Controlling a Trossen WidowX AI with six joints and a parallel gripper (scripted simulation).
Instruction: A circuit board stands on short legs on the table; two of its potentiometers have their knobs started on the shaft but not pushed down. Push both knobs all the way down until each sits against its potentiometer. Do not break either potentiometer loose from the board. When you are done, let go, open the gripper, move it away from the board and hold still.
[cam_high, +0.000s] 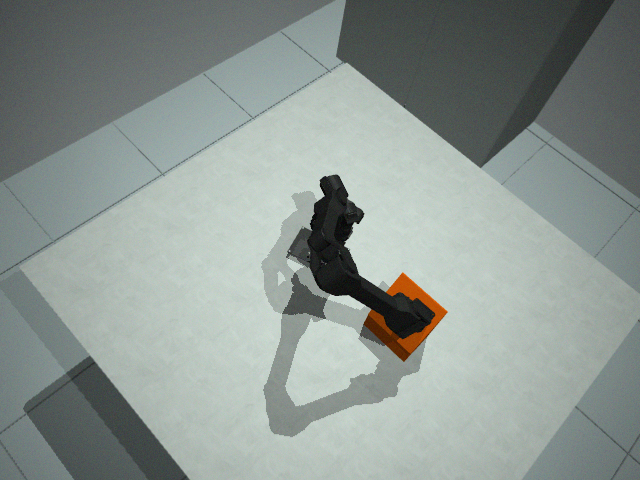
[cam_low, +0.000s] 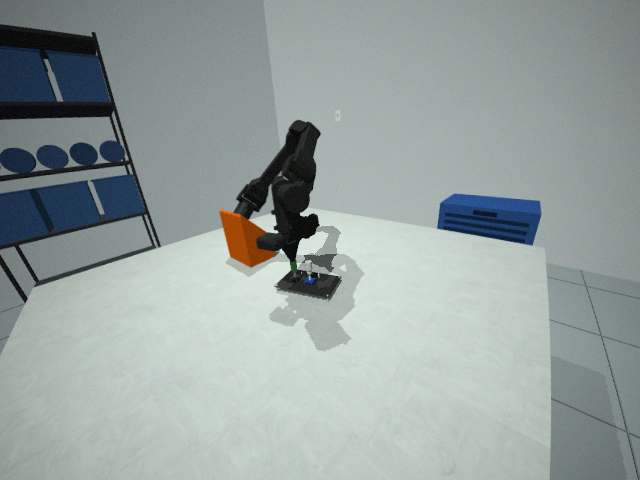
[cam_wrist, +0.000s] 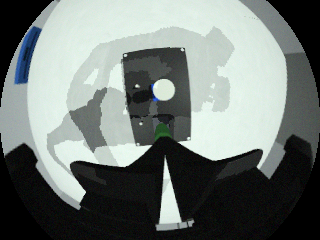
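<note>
The green knob is 20 mm below my gripper tip. From my gripper tip the other things lie so: white knob: 50 mm ahead, 10 mm to the left, 10 mm below.
</note>
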